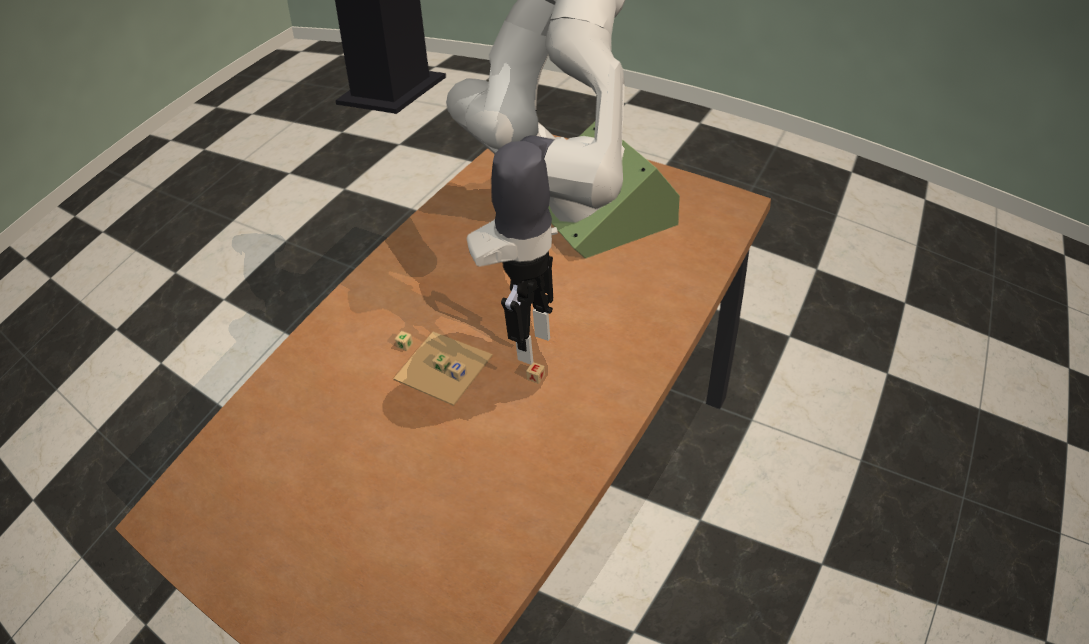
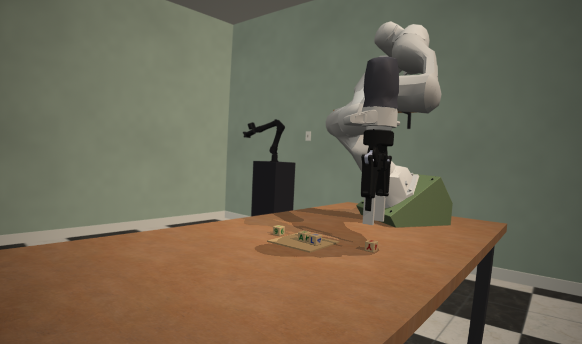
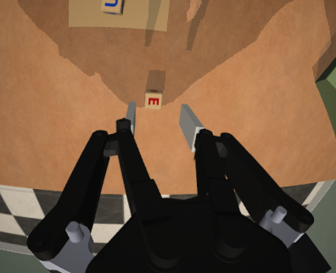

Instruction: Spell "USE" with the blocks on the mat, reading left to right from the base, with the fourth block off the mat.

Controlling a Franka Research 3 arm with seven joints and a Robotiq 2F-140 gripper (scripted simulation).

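Now: hand 90 mm above the E block. Round my hand: U block: 70 mm ahead, 130 mm to the right, 90 mm below; then mat: 60 mm ahead, 170 mm to the right, 100 mm below; then S block: 60 mm ahead, 170 mm to the right, 90 mm below.
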